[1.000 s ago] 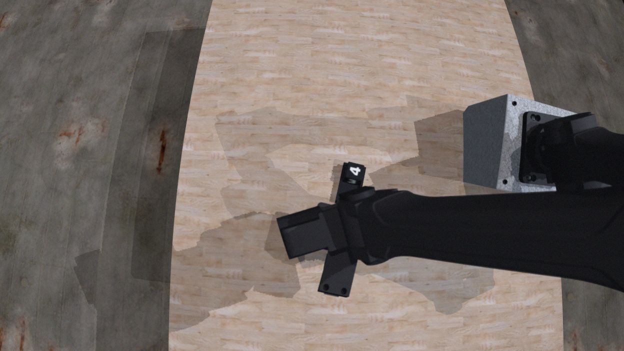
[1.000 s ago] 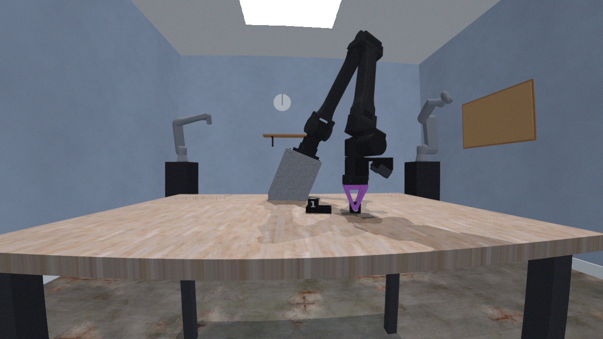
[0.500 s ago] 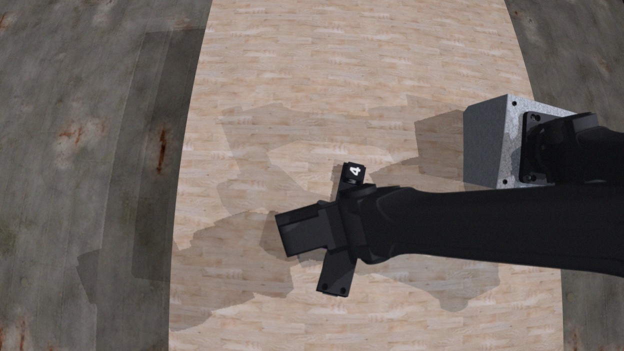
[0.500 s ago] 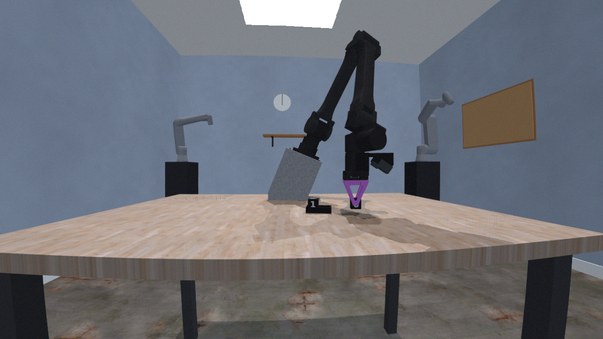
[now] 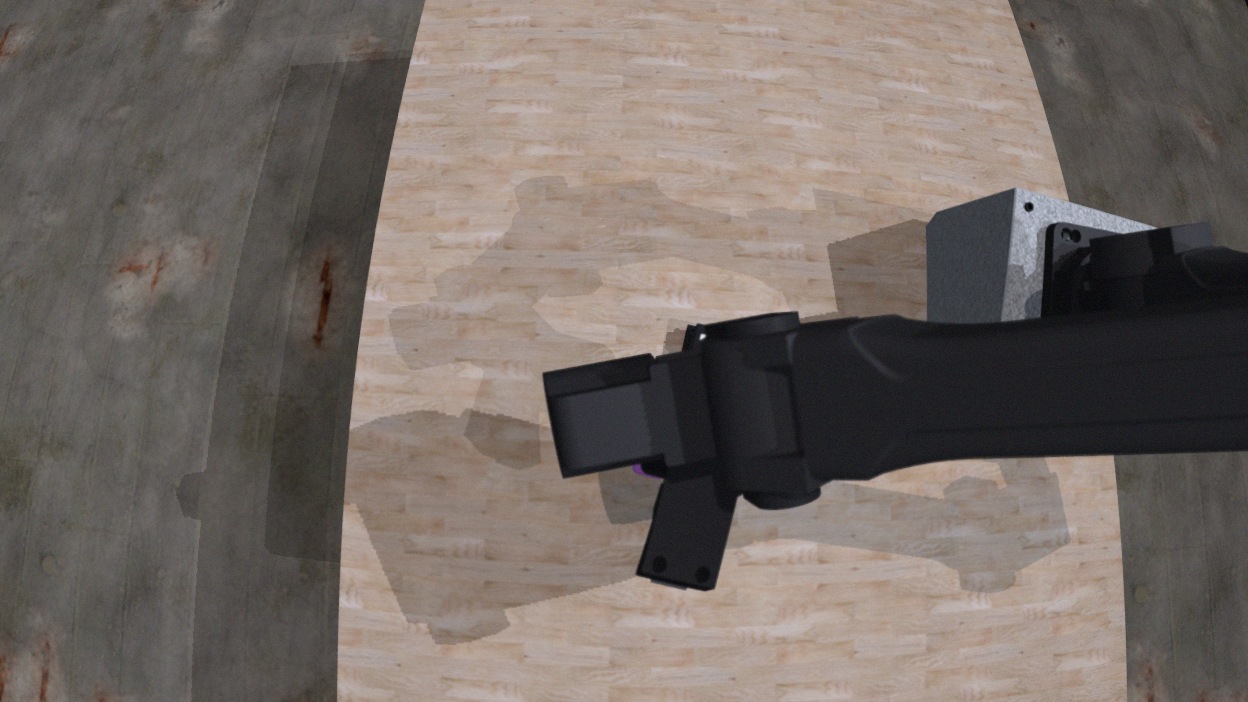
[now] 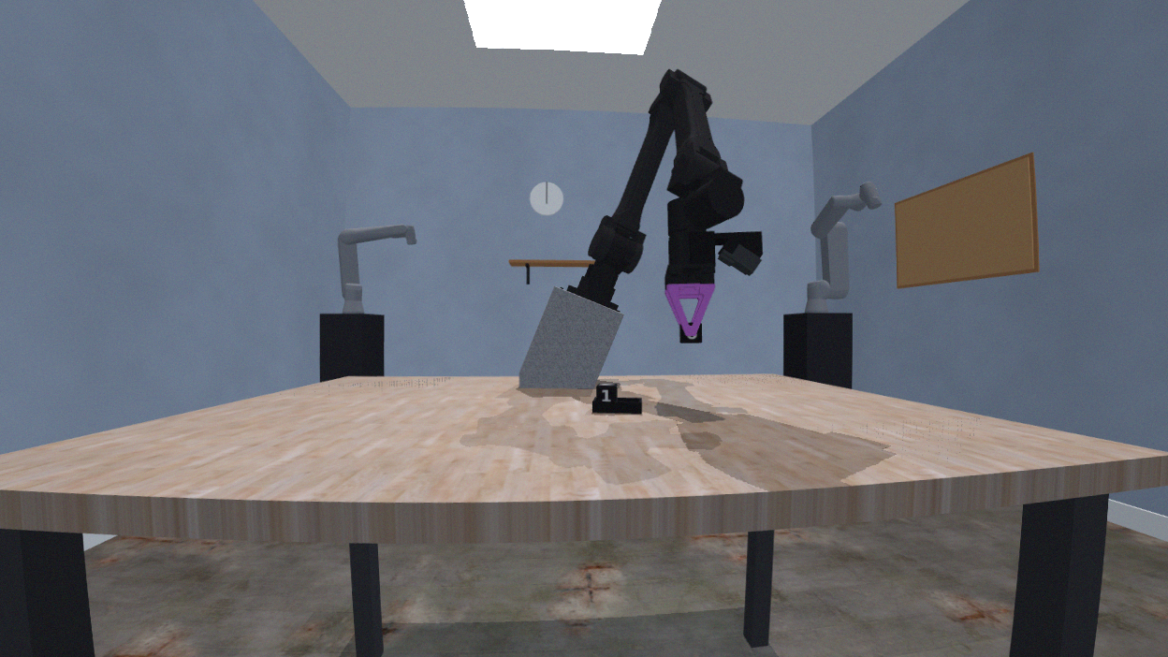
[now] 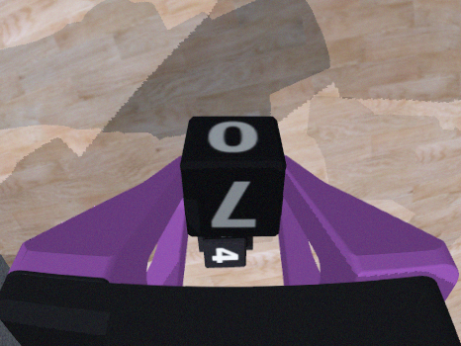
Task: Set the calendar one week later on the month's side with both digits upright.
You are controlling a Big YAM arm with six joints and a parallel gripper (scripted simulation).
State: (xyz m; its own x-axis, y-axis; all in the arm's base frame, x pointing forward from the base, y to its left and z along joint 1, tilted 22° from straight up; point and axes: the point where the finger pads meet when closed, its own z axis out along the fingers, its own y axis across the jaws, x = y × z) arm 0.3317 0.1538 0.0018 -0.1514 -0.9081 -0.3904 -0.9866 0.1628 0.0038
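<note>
Right now the black tray is 20 mm behind my hand, 110 mm to the right of it and 110 mm below it. From my hand the other things lie so: black cube: right at my hand.
</note>
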